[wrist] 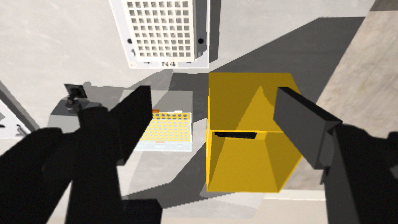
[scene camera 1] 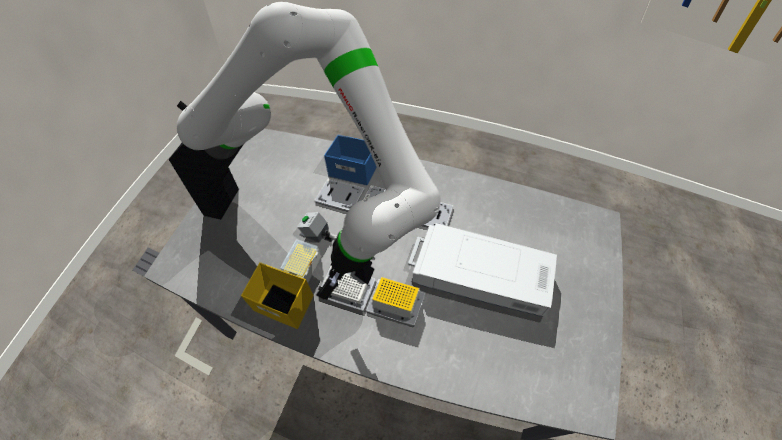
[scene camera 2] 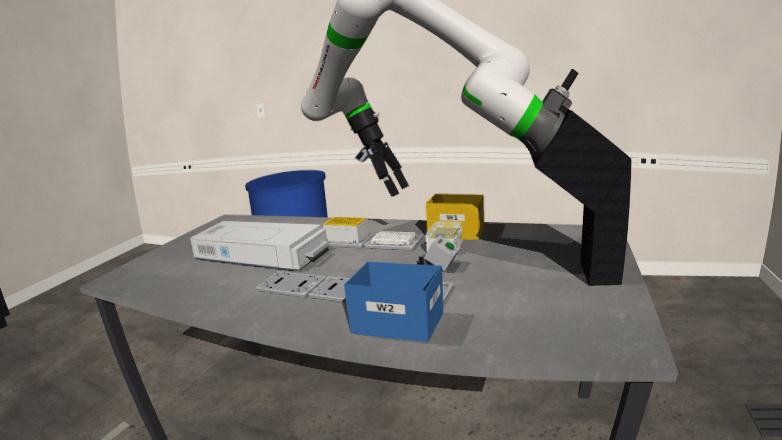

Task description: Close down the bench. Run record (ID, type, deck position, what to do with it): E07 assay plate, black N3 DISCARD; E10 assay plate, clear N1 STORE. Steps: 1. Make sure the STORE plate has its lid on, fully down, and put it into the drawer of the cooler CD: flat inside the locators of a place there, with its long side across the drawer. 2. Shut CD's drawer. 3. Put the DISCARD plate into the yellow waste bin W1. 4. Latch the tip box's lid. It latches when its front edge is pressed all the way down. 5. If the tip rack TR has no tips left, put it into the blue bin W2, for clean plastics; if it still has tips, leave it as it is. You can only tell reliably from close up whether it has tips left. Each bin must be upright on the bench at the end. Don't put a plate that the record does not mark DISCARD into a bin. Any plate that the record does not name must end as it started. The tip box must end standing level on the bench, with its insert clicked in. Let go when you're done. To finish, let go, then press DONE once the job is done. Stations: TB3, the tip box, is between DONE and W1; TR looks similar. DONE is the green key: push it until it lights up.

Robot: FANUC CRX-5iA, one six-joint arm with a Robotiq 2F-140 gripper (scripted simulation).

Labels:
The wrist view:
gripper: 213, 102
yellow bin W1: 237, 102
clear tip box lid: 168, 131

